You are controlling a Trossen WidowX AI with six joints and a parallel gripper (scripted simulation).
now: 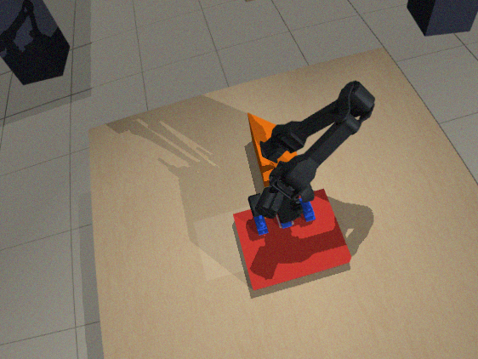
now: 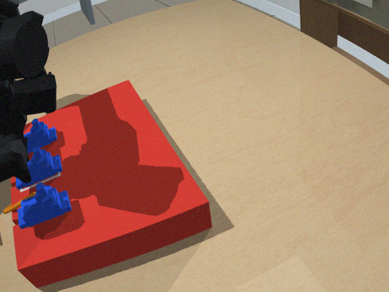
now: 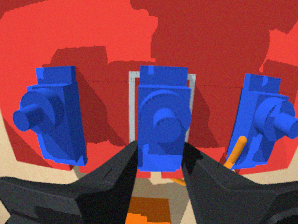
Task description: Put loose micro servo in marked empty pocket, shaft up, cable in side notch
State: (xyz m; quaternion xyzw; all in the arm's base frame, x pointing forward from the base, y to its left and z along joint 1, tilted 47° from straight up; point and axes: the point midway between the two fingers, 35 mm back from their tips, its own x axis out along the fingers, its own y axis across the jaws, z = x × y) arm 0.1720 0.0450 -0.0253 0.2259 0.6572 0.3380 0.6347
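Right now my gripper tip is 12 cm short of the red deck, 3 cm above it and 2 cm to the right of it.
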